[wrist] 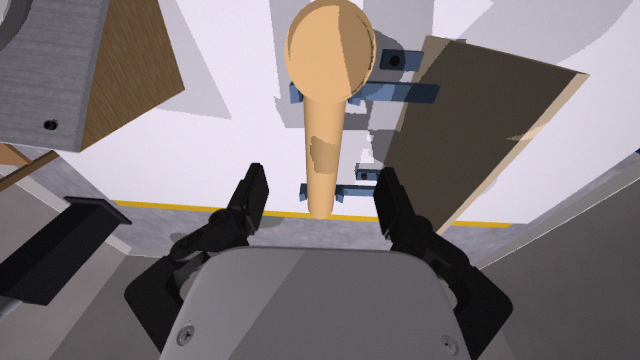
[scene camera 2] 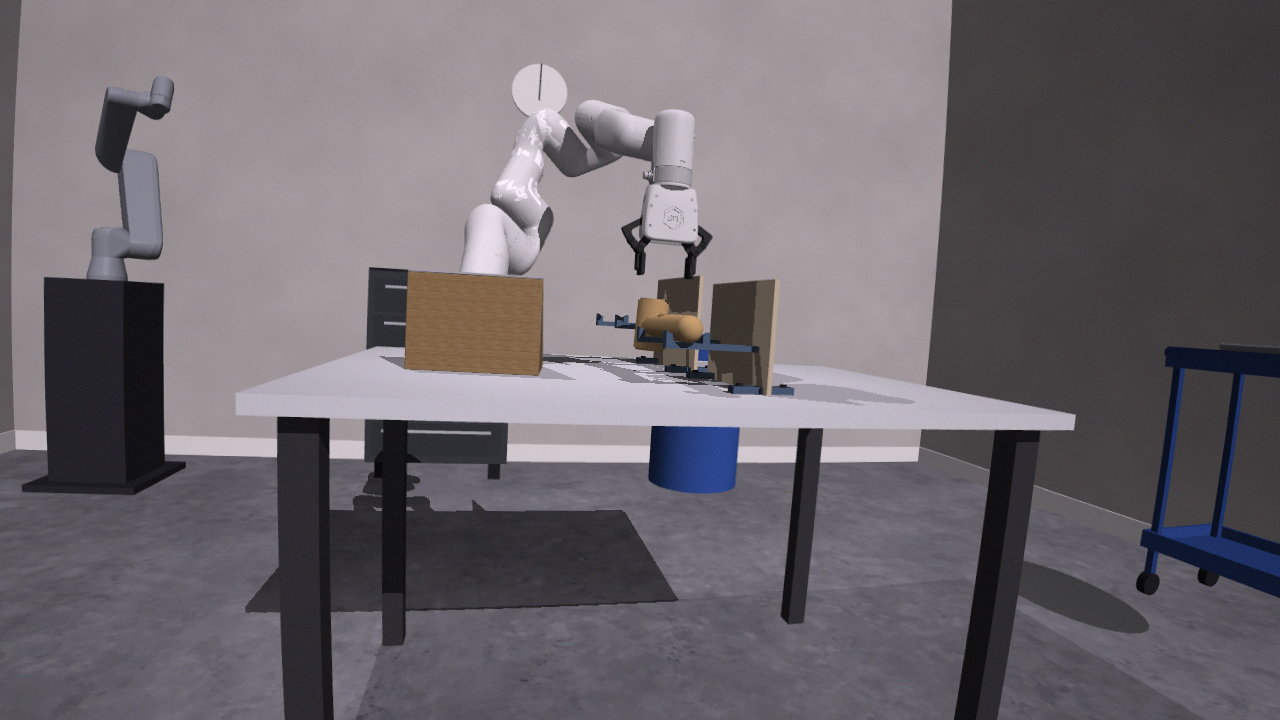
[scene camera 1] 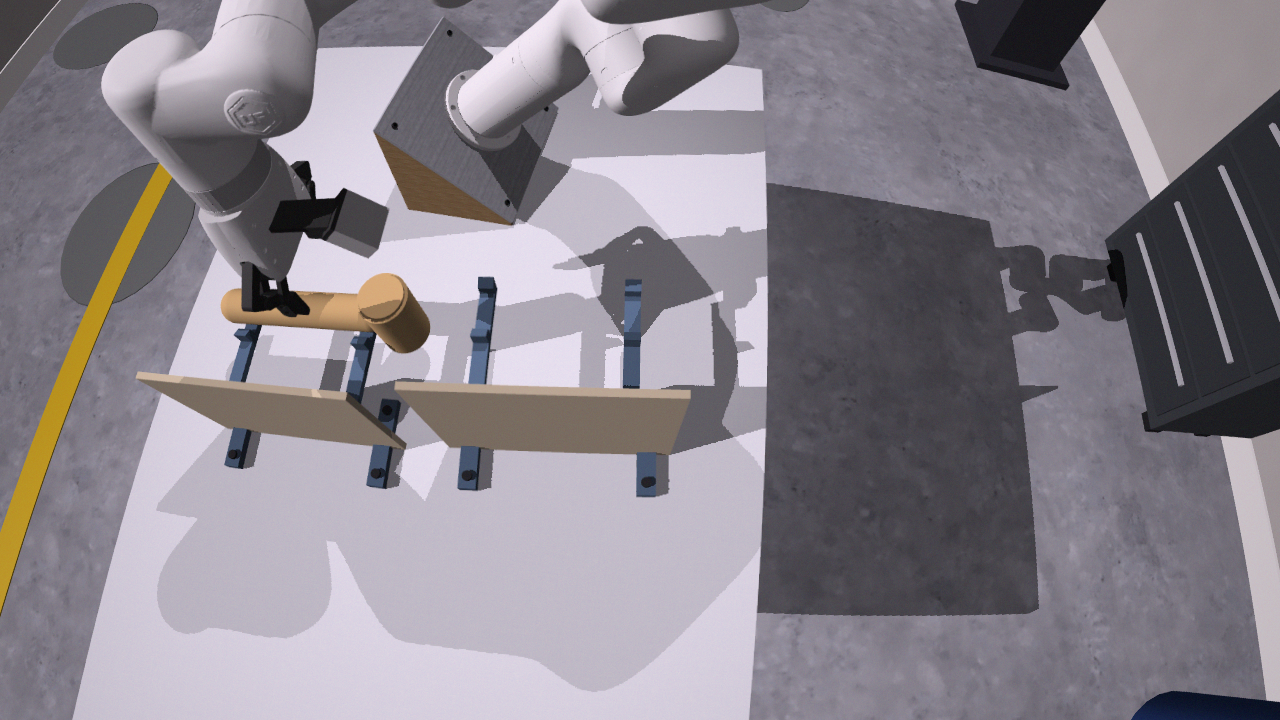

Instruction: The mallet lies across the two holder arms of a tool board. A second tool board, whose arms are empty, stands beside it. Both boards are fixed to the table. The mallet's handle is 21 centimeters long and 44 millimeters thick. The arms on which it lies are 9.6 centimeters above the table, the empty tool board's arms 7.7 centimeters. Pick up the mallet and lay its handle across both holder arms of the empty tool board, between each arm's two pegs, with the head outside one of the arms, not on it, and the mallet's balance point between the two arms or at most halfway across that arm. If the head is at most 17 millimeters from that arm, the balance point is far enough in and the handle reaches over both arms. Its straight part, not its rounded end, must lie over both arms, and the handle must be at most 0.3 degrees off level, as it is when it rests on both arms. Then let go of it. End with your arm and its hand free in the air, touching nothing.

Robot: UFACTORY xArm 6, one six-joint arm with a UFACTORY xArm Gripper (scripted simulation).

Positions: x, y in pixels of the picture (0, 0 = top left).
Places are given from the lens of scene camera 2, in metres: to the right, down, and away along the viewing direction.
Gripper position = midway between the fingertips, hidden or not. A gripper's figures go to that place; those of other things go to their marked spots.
my gripper (scene camera 2: 664, 276): 0.04, -0.15, 1.10
tan wooden mallet (scene camera 2: 652, 314): 0.02, -0.09, 1.14
tool board (scene camera 2: 684, 296): 0.10, -0.14, 1.34
tool board (scene camera 2: 743, 313): 0.18, -0.08, 1.06
